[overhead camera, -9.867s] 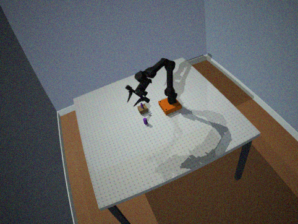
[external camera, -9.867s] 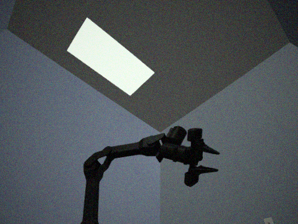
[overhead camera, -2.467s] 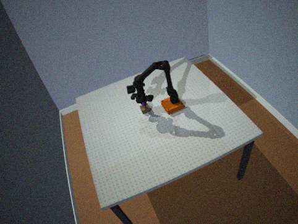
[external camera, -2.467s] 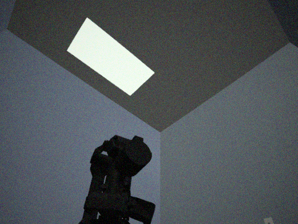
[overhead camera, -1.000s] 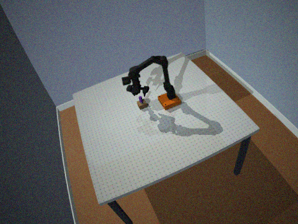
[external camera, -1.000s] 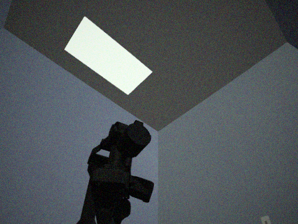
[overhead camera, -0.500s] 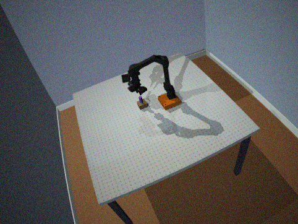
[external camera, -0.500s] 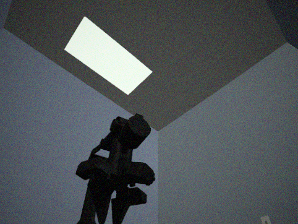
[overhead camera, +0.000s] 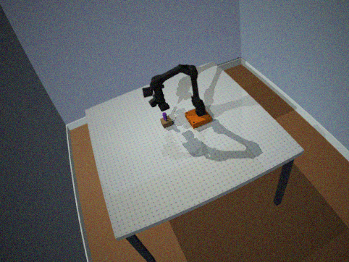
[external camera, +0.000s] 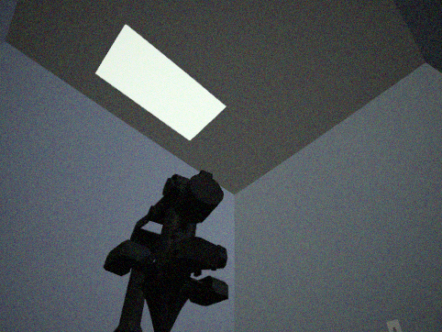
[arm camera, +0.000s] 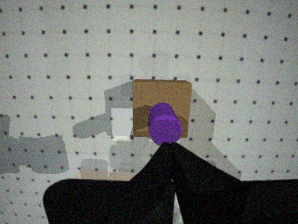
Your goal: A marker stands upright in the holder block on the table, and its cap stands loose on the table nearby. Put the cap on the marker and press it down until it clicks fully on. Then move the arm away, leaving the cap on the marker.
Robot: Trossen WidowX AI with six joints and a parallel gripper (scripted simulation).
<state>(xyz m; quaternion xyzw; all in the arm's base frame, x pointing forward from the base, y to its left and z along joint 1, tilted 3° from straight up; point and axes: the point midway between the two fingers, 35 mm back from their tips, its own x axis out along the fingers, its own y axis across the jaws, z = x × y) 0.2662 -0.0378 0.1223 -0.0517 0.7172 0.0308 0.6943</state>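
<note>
My gripper tip is 6 cm above the purple cap. Round my gripper tip: holder block 11 cm below.
</note>
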